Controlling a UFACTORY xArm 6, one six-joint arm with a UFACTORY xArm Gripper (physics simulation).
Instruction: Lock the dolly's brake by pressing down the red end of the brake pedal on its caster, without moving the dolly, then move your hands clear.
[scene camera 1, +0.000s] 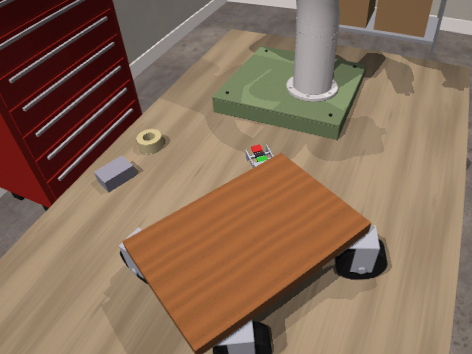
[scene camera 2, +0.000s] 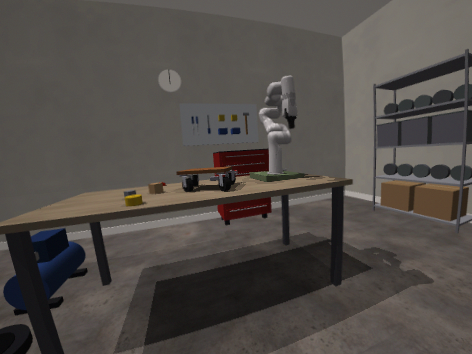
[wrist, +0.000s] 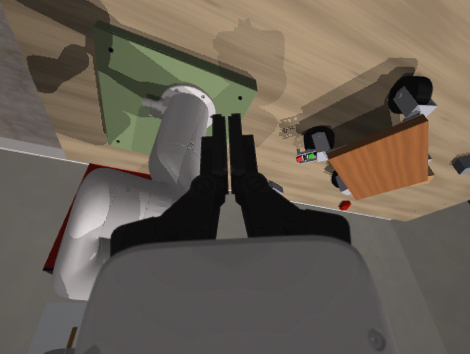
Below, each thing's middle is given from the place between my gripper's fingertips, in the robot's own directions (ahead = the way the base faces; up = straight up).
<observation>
I see the dolly (scene camera 1: 216, 263) 470 mm ahead of my hand, 240 mm to the right of it and 280 mm below it. From my hand the other things lie so: grey block (scene camera 1: 112, 175) 340 mm ahead, 590 mm to the right, 320 mm below.
</observation>
